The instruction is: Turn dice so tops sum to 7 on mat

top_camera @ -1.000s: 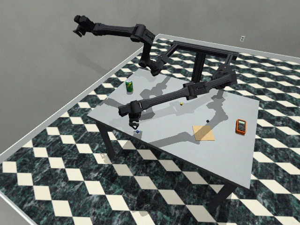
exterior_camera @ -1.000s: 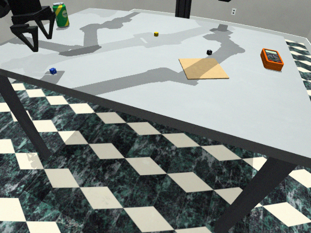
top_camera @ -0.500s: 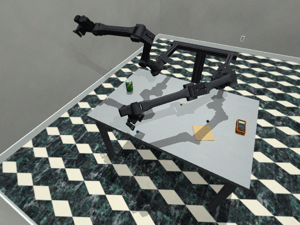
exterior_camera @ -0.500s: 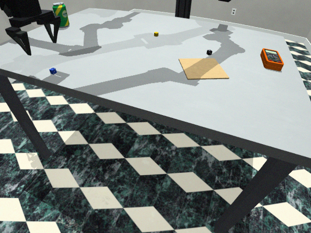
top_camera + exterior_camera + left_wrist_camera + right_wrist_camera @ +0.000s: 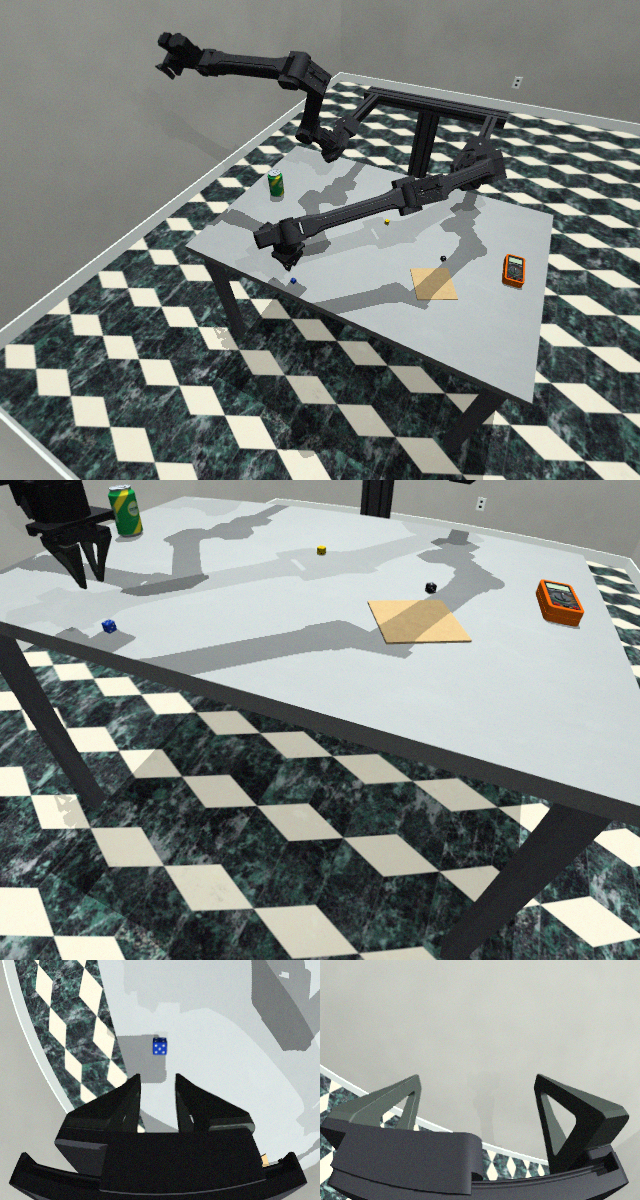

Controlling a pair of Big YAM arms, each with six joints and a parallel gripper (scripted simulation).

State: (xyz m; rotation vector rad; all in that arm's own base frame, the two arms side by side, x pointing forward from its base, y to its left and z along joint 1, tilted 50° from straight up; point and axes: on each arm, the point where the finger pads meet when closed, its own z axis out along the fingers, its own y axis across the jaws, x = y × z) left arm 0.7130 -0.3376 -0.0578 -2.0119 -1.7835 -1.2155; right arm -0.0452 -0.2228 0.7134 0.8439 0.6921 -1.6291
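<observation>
The blue die is 8 cm below my left hand. Also, from my left hand: tan mat: 18 cm behind, 48 cm to the left, 9 cm below; then black die: 31 cm behind, 49 cm to the left, 8 cm below; then yellow die: 43 cm behind, 24 cm to the left, 8 cm below.
</observation>
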